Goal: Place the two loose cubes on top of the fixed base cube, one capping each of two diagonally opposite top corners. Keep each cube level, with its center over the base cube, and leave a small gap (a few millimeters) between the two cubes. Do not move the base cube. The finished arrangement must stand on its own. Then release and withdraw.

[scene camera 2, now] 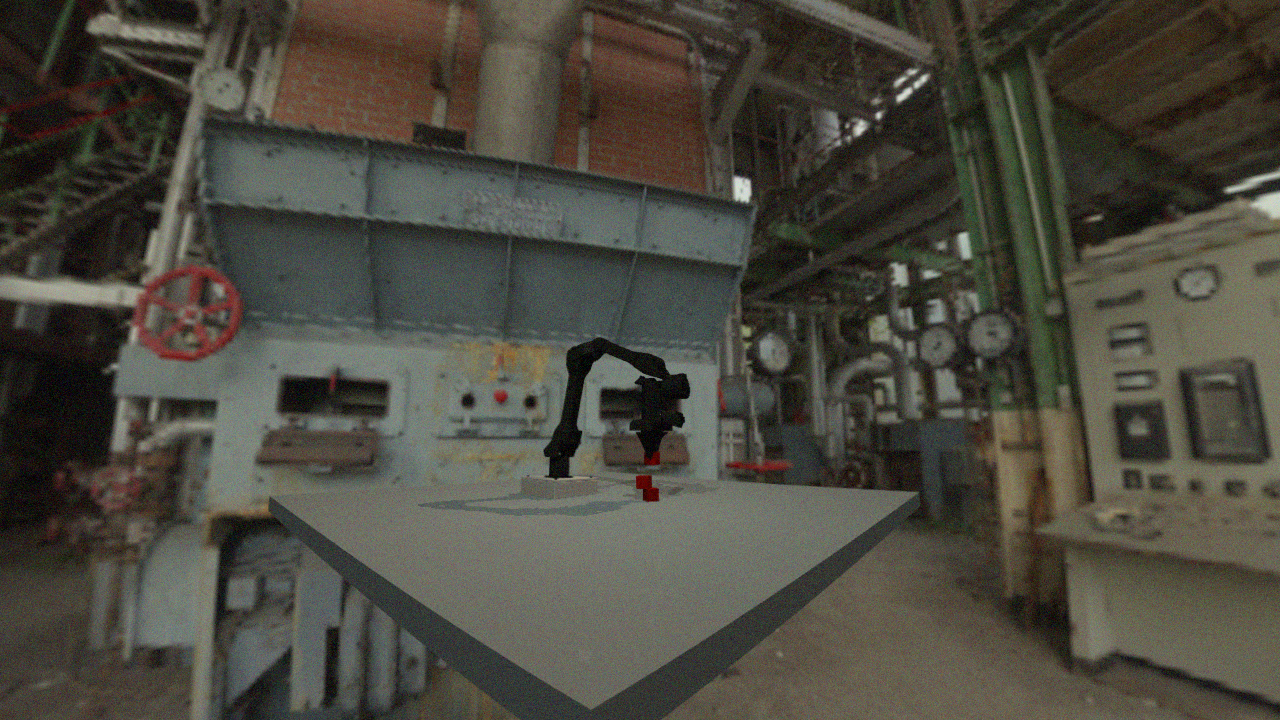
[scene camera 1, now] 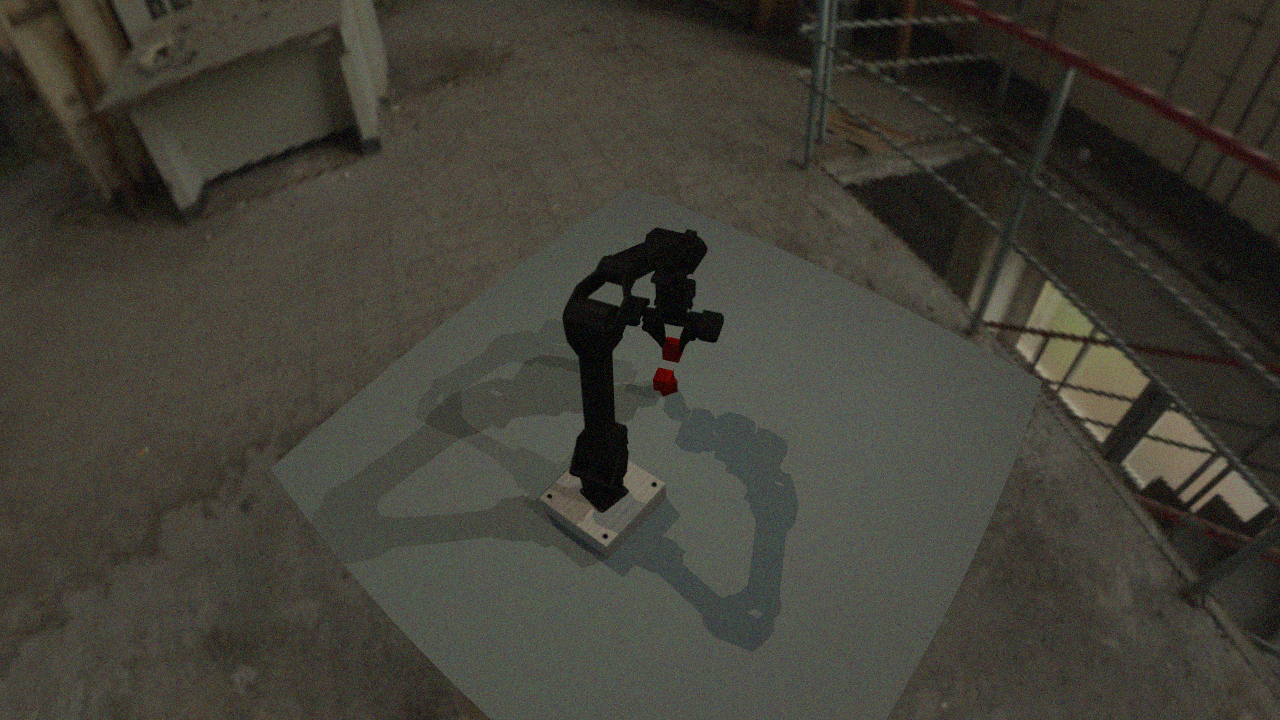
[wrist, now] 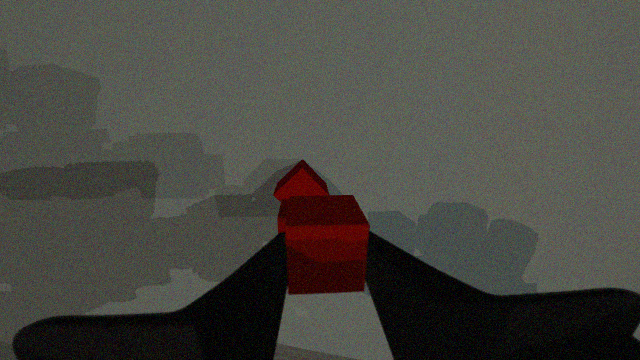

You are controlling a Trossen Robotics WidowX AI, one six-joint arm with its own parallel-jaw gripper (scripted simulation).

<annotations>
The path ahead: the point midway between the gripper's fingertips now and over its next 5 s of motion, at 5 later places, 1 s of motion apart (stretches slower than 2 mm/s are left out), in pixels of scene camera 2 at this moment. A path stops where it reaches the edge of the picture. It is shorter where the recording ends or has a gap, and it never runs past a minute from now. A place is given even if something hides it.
The gripper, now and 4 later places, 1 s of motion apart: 652,458; 657,469; 657,480; 656,470; 656,456
</annotations>
